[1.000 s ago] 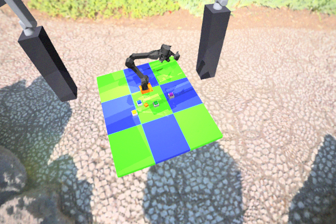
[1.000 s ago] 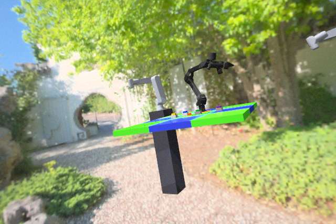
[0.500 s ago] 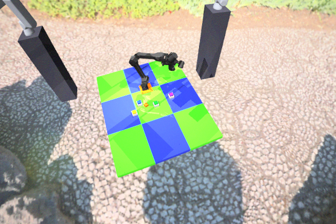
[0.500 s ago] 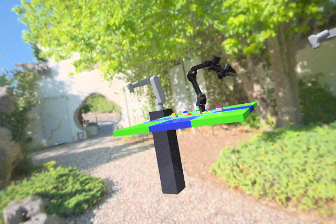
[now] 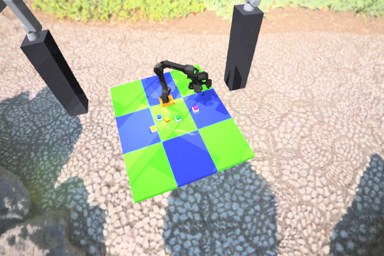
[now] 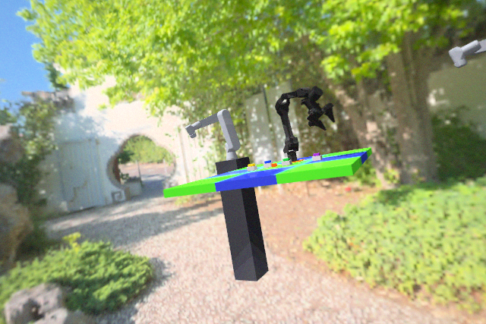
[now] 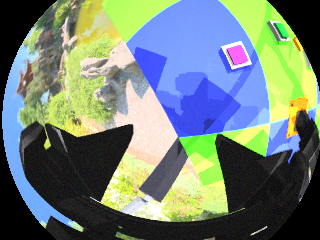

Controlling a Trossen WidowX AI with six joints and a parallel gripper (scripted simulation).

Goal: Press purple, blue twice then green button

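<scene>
My gripper tip is now 14 cm above the purple button, 9 cm to the left of it and 5 cm short of it. The rest, counted from my gripper tip: small orange block 34 cm to the right, 17 cm below, 9 cm ahead; green button 25 cm to the right, 14 cm below, 11 cm ahead; blue button 40 cm to the right, 14 cm below, 6 cm ahead.
</scene>
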